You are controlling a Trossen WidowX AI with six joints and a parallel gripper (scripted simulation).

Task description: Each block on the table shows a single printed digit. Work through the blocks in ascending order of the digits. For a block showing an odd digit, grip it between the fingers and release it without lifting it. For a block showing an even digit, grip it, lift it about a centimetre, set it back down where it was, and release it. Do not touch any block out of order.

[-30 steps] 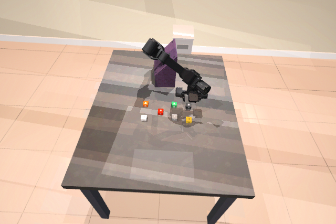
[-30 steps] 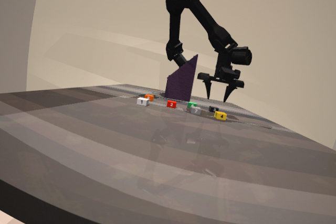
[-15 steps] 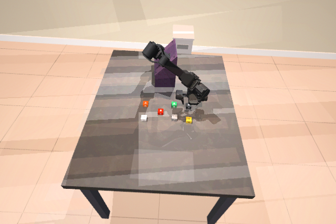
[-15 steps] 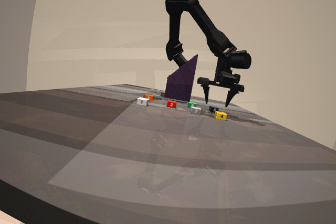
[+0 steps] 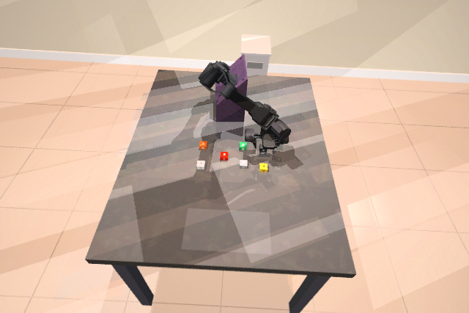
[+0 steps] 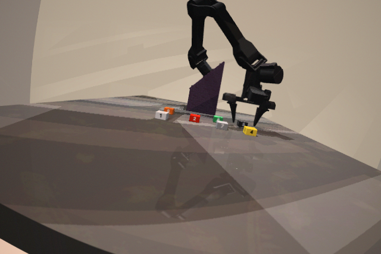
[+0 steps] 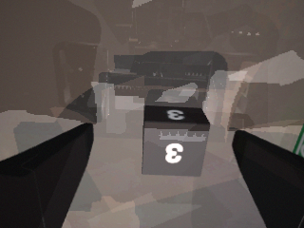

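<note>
Right now the black block is right at my gripper tip. From my gripper tip the other things lie so: green block (1 cm behind, 10 cm to the right); yellow block marked 4 (11 cm ahead, 1 cm to the right); grey block marked 7 (9 cm ahead, 9 cm to the right).
</note>
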